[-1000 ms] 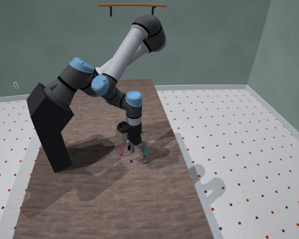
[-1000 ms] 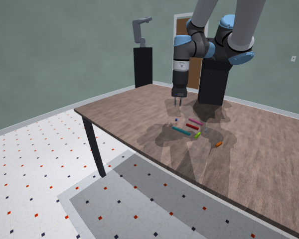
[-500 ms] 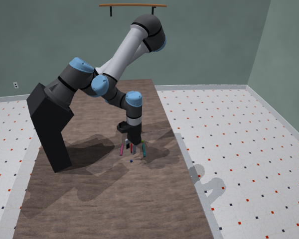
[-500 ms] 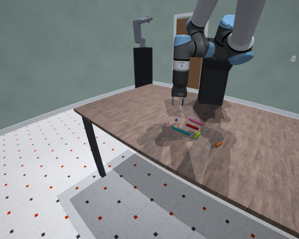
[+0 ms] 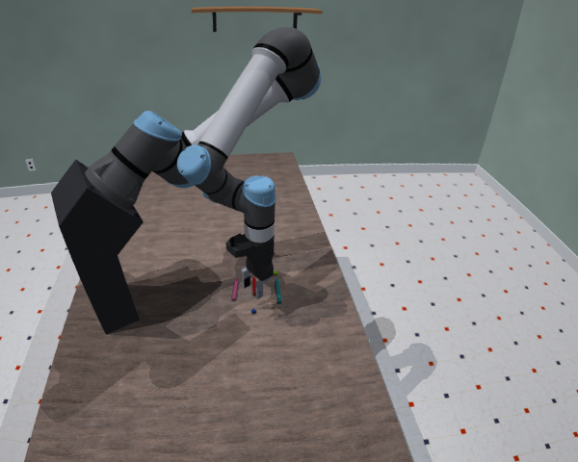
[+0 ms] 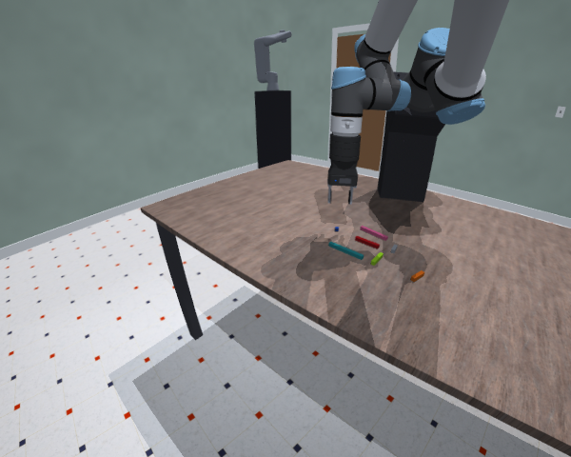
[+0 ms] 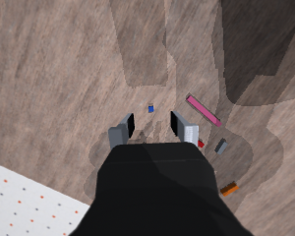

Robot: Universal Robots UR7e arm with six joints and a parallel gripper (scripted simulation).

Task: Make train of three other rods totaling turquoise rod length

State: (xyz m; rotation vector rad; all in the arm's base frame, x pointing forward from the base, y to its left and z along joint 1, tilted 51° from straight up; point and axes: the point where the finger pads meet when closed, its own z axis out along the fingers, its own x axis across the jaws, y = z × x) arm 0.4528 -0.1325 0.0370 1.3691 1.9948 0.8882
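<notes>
The orange rod is 90 mm ahead of my hand, 260 mm to the left of it and 100 mm below it. Round my hand: blue rod: 100 mm below; then red rod: 20 mm ahead, 100 mm to the left, 100 mm below; then pink rod: 40 mm behind, 100 mm to the left, 100 mm below.
</notes>
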